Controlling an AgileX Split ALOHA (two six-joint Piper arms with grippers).
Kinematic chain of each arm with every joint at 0, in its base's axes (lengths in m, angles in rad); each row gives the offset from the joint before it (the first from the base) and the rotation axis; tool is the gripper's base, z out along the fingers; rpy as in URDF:
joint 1: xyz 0 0 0.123 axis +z
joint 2: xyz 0 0 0 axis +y
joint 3: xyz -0.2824 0 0.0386 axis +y
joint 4: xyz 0.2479 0 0.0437 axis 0.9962 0 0.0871
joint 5: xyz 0 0 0 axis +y
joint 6: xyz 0.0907 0 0.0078 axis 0.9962 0 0.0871
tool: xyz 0 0 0 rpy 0 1.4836 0
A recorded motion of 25 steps. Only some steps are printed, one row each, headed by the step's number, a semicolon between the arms.
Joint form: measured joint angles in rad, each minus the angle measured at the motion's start. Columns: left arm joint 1, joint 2, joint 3, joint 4, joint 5, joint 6; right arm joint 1, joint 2, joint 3, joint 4, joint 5, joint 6.
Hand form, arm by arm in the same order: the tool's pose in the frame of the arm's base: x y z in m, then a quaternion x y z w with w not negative. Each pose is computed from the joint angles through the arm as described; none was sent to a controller.
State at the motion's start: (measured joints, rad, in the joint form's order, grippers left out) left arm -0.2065 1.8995 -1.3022 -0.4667 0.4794 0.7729; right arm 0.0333 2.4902 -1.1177 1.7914 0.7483 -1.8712
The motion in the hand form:
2: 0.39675 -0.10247 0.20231 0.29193 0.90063 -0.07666 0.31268; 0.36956 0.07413 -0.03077 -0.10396 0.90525 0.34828 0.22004
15: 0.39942 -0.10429 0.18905 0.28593 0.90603 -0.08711 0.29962; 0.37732 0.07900 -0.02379 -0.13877 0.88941 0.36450 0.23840
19: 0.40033 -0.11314 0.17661 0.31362 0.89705 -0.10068 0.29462; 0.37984 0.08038 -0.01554 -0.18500 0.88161 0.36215 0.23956
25: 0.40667 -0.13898 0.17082 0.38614 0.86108 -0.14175 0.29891; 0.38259 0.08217 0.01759 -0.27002 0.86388 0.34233 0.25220
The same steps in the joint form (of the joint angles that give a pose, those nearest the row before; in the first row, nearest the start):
2: 0.0000 0.0000 0.0000 0.0000 0.0000 0.0000; 0.0034 0.0000 -0.0020 0.0000 0.0000 0.0000
15: 0.0000 0.0343 -0.0009 -0.0332 0.0000 0.0141; 0.0065 0.0000 -0.0368 -0.0284 0.0473 -0.0259
19: -0.0129 0.0682 -0.0010 -0.1201 0.0000 0.1352; 0.0065 -0.0188 -0.0545 -0.1117 0.0546 -0.0283
25: -0.0467 0.1288 -0.0667 -0.2896 0.0699 0.3842; 0.0107 -0.1155 -0.0545 -0.2583 0.0504 -0.0296

